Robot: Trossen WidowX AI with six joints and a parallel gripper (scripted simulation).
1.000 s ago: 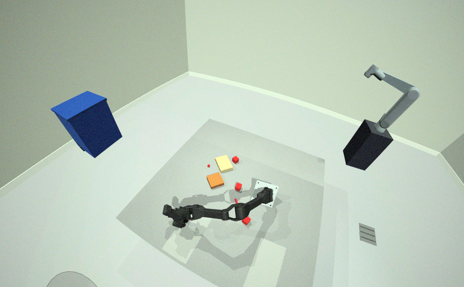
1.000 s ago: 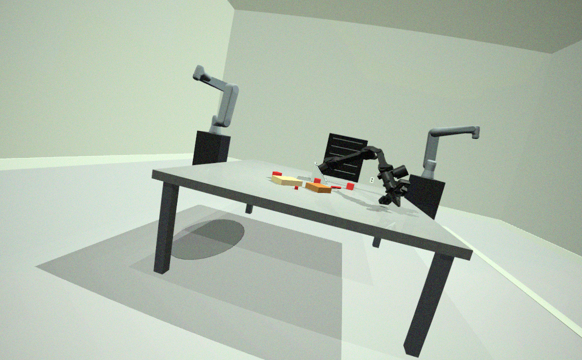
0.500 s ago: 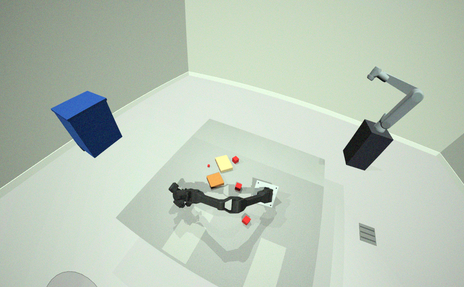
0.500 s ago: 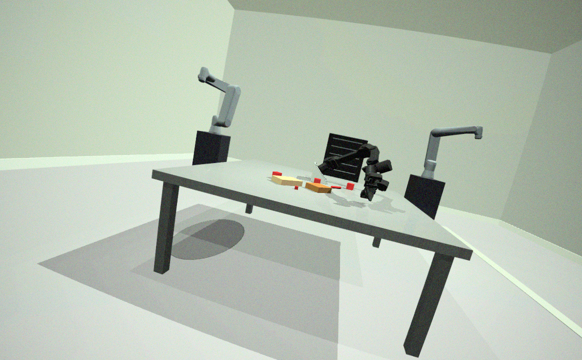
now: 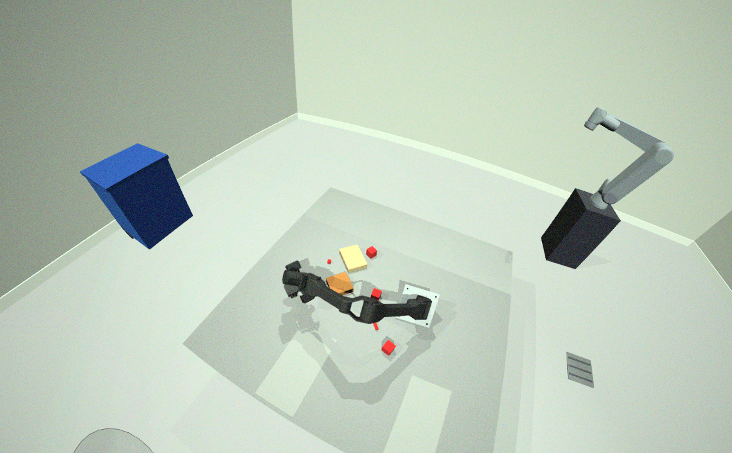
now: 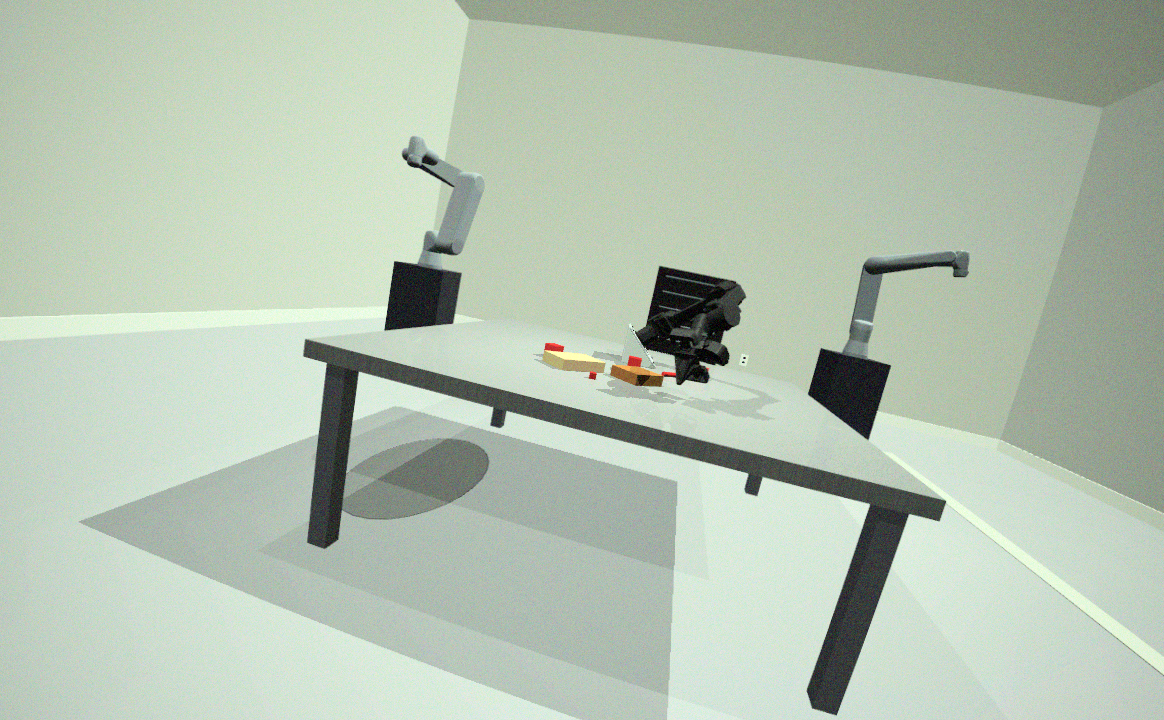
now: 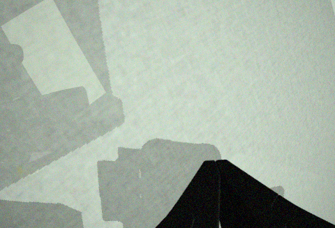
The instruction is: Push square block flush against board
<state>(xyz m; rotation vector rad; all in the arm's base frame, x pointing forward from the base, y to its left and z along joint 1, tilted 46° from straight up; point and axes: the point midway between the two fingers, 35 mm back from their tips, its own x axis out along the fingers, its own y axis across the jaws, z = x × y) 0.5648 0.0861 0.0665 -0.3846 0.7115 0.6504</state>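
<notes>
My gripper tip is 190 mm past the board, 280 mm to the left of it and 30 mm above it. Round my gripper tip: red stick (410 mm behind, 20 mm to the left, 40 mm below); then square block (190 mm behind, 100 mm to the right, 30 mm below).
</notes>
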